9 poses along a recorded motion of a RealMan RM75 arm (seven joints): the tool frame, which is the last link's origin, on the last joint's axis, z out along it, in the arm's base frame.
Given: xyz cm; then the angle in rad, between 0 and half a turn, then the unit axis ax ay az.
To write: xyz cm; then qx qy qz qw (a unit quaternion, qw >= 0). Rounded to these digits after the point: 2 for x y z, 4 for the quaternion.
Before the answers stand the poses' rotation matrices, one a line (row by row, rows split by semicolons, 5 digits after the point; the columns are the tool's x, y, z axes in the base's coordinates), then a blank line. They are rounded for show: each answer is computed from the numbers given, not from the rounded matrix.
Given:
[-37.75, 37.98, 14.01, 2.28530, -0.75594, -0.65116, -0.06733]
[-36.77, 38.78, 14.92, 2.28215, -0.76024, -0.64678, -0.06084]
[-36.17, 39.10, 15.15, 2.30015, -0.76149, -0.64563, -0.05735]
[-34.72, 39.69, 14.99, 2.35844, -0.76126, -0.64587, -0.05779]
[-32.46, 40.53, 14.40, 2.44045, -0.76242, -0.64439, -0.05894]
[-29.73, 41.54, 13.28, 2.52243, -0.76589, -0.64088, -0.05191]
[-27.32, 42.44, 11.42, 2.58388, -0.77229, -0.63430, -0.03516]
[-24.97, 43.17, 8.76, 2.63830, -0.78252, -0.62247, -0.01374]
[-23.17, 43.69, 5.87, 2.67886, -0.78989, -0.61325, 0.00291]
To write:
0.29065 0.86565 -0.40765; 0.76392 0.04660 0.64363; 0.57615 -0.49848 -0.64774
0.30244 0.85882 -0.41347; 0.76665 0.03858 0.64091; 0.56637 -0.51083 -0.64674
0.29990 0.86203 -0.40861; 0.77651 0.02823 0.62947; 0.55416 -0.50607 -0.66091
0.28152 0.88089 -0.38050; 0.79935 0.00408 0.60086; 0.53084 -0.47330 -0.70299
0.26134 0.90472 -0.33642; 0.82868 -0.03158 0.55883; 0.49496 -0.42483 -0.75798
0.24991 0.92069 -0.29980; 0.86043 -0.06916 0.50484; 0.44407 -0.38412 -0.80948
0.25401 0.92410 -0.28551; 0.88688 -0.10477 0.44996; 0.38589 -0.36751 -0.84618
0.27275 0.92042 -0.28006; 0.90717 -0.14910 0.39347; 0.32040 -0.36138 -0.87565
0.28739 0.91655 -0.27811; 0.91915 -0.18224 0.34922; 0.26939 -0.35598 -0.89482

[-37.75, 37.98, 14.01, -0.6877, -0.5924, -0.0613, 0.4152]
[-36.77, 38.78, 14.92, -0.6911, -0.5880, -0.0553, 0.4166]
[-36.17, 39.10, 15.15, -0.6951, -0.5893, -0.0523, 0.4084]
[-34.72, 39.69, 14.99, -0.7036, -0.5970, -0.0534, 0.3816]
[-32.46, 40.53, 14.40, -0.7160, -0.6052, -0.0554, 0.3434]
[-29.73, 41.54, 13.28, -0.7295, -0.6104, -0.0494, 0.3047]
[-27.32, 42.44, 11.42, -0.7425, -0.6098, -0.0338, 0.2753]
[-24.97, 43.17, 8.76, -0.7579, -0.6029, -0.0133, 0.2490]
[-23.17, 43.69, 5.87, -0.7688, -0.5969, 0.0028, 0.2293]

